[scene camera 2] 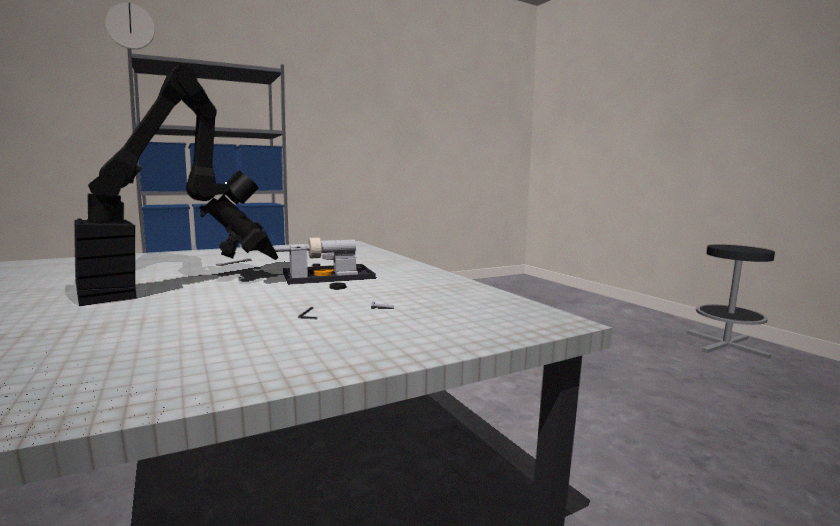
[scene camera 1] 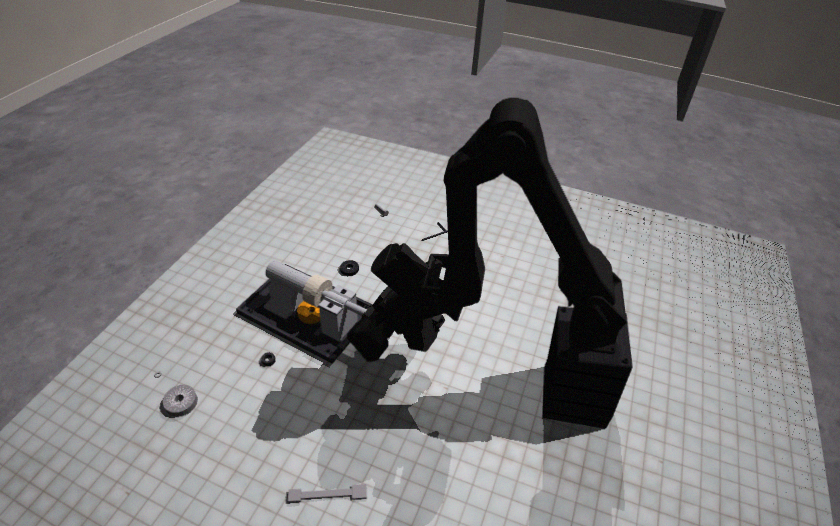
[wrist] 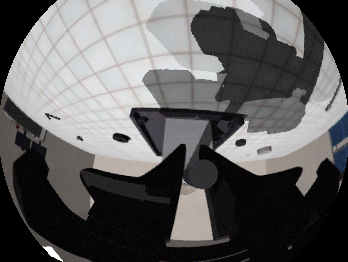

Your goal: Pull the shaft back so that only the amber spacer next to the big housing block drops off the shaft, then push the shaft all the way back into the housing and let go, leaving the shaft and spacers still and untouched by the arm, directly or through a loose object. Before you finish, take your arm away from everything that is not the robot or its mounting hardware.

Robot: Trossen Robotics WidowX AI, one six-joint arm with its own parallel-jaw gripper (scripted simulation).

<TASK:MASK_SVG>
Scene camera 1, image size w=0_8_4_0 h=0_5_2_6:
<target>my gripper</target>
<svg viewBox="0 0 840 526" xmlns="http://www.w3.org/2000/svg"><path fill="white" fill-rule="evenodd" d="M444 316L441 314L424 320L413 317L407 309L405 297L401 297L388 286L373 305L362 315L361 320L347 333L347 339L367 362L377 361L389 346L387 338L394 331L398 335L403 334L409 349L426 352L437 338L437 334L440 331L438 328L445 322Z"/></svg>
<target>grey disc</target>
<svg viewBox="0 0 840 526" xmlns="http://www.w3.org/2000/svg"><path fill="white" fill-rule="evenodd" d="M188 385L175 386L168 390L163 397L163 406L169 415L181 417L189 414L196 407L197 395L194 389Z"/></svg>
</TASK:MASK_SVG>
